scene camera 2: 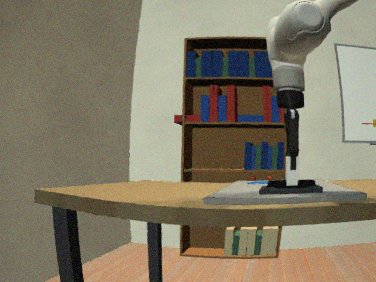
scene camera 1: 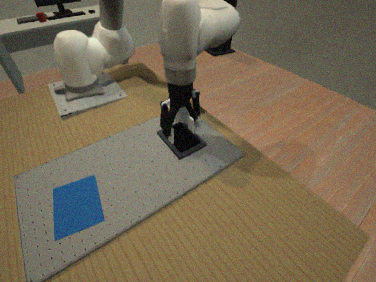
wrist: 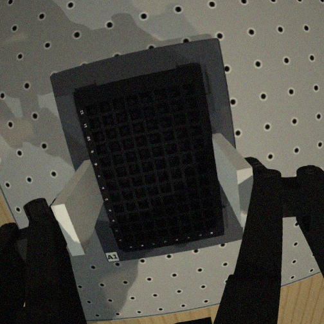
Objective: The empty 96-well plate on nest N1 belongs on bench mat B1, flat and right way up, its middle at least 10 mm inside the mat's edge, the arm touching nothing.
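Pixels of known places: gripper, between the fingertips: (scene camera 2: 291, 184) (scene camera 1: 181, 136); arm's base, origin of its link: (scene camera 1: 83, 89).
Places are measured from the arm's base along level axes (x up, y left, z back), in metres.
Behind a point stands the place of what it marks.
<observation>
The black 96-well plate (scene camera 1: 187, 141) {z -0.604, x 0.014, y 0.284 m} (scene camera 2: 306, 183) {z -0.520, x 0.010, y 0.316 m} (wrist: 155, 150) sits flat and right way up in the dark grey nest N1 (scene camera 1: 194, 149) {z -0.638, x 0.000, y 0.294 m} (scene camera 2: 291, 190) {z -0.557, x -0.004, y 0.339 m} (wrist: 140, 65). Its wells face up in the wrist view, with the A1 label at the nest's lower left corner. My gripper (scene camera 1: 185, 133) {z -0.562, x 0.007, y 0.280 m} (scene camera 2: 292, 177) {z -0.562, x 0.007, y 0.280 m} (wrist: 154, 166) points straight down over it, its pale finger pads against the plate's two long sides. It is shut on the plate. Bench mat B1 (scene camera 1: 78, 207) {z -0.673, x -0.009, y -0.107 m} is a bare blue rectangle at the left of scene camera 1; a thin blue sliver shows in scene camera 2.
The grey perforated board (scene camera 1: 125, 165) {z -0.584, x -0.011, y 0.057 m} (scene camera 2: 230, 196) {z -0.691, x -0.011, y 0.401 m} (wrist: 280, 115) carries nest and mat on the wooden table (scene camera 1: 240, 225) {z -0.926, x -0.024, y 0.274 m} (scene camera 2: 120, 192) {z -0.988, x -0.024, y 0.363 m}. The arm's white base (scene camera 1: 75, 62) {z -0.086, x 0.171, y 0.011 m} stands on a plate behind the board. A bookshelf (scene camera 2: 186, 150) and a whiteboard (scene camera 2: 357, 95) are behind.
</observation>
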